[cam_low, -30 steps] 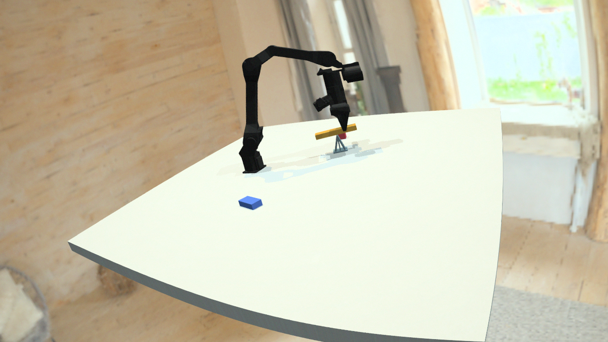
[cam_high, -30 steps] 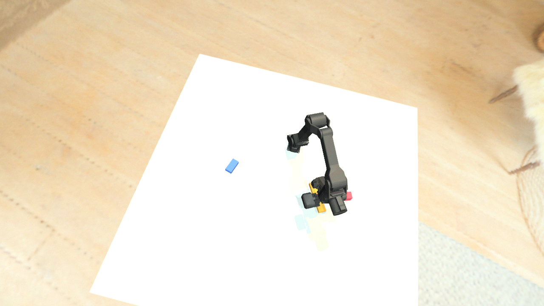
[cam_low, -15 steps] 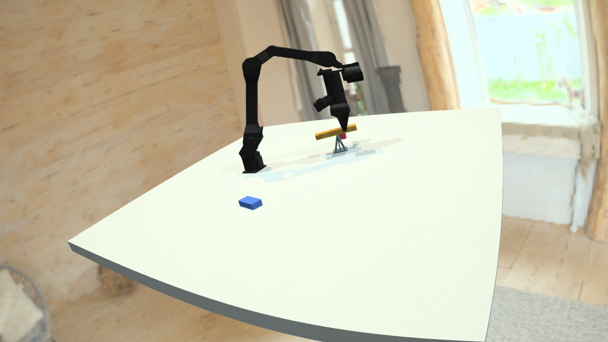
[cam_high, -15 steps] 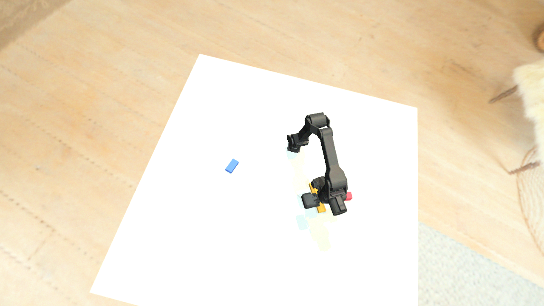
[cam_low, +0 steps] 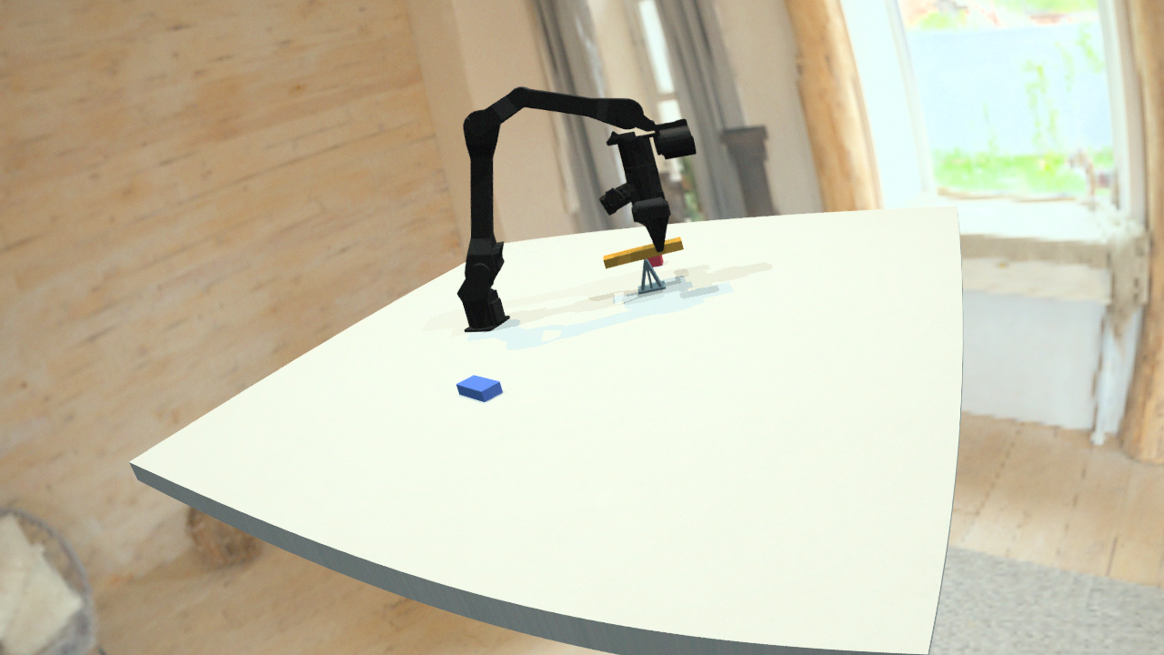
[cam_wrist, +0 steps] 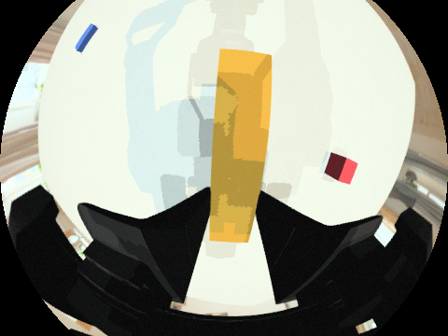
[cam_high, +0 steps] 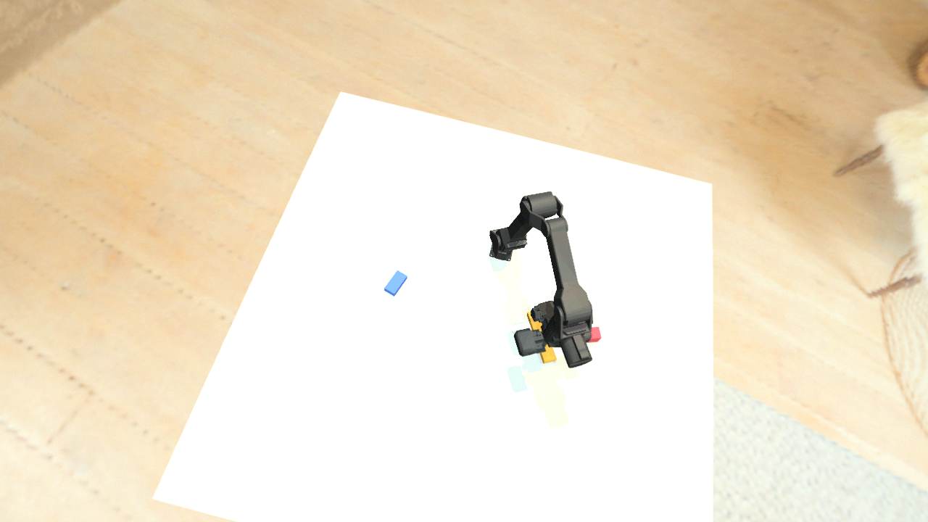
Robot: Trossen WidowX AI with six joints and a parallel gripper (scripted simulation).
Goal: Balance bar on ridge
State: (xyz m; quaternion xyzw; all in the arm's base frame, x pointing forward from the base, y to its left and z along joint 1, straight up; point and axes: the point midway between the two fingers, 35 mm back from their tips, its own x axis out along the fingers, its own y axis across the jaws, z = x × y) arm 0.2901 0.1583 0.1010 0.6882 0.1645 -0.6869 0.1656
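Right now the yellow bar is 30 mm behind my gripper tip and 10 mm to the right of it. From my gripper tip the other things lie so: red cube: 140 mm to the left, 90 mm behind, 50 mm below; then blue flat block: 430 mm to the right, 100 mm behind, 60 mm below.
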